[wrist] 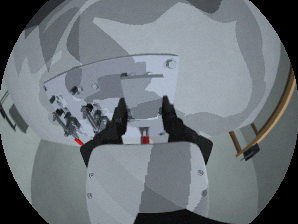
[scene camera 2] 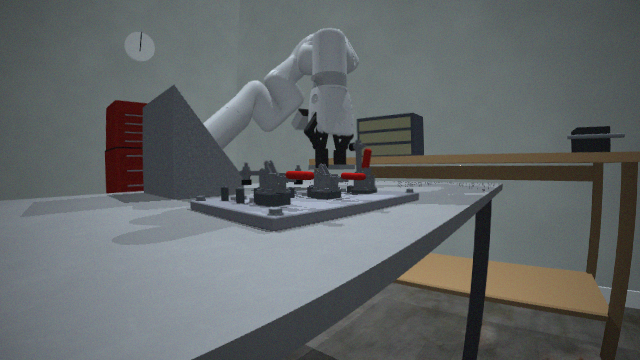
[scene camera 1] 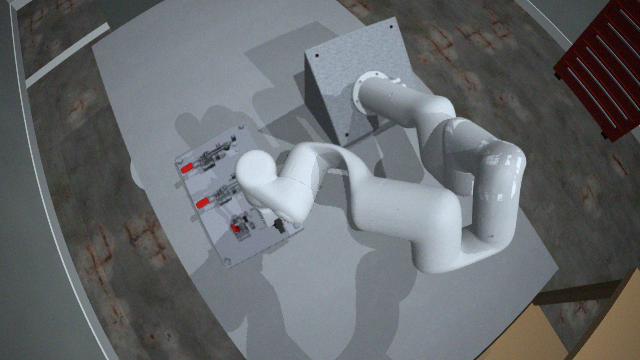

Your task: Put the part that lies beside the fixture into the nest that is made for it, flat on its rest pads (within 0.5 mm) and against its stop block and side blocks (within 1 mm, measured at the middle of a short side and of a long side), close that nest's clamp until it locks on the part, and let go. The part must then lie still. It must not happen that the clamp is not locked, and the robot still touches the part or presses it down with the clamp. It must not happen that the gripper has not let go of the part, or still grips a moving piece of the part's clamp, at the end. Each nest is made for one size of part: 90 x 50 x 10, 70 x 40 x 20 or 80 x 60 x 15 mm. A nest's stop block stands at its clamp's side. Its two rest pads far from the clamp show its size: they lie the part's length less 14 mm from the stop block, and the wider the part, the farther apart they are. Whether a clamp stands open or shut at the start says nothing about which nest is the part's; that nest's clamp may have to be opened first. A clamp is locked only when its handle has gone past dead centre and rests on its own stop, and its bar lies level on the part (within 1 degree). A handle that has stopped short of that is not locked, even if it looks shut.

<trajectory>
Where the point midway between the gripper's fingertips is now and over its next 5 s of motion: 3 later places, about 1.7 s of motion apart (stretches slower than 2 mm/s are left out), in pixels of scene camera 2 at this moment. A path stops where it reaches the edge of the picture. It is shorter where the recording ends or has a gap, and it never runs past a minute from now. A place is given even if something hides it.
The gripper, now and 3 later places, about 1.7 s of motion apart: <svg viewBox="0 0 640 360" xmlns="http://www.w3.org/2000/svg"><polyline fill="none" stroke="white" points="331,168 332,185 332,179 331,144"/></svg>
</trajectory>
